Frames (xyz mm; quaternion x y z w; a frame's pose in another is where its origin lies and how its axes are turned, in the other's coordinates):
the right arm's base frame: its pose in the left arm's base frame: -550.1 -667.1 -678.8 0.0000 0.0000 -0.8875 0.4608
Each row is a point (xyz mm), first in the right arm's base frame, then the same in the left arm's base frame.
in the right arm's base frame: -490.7 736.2 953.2
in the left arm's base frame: 334.4 -689.3 274.4
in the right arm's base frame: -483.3 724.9 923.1
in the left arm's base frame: 320.9 -688.8 244.3
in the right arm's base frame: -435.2 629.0 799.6
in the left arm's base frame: 214.8 -673.0 120.8
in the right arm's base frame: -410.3 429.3 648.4
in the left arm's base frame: 37.1 -578.5 -30.4
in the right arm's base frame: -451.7 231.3 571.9
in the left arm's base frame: -101.0 -430.7 -106.9
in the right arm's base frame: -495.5 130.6 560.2
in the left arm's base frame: -158.2 -337.0 -118.6
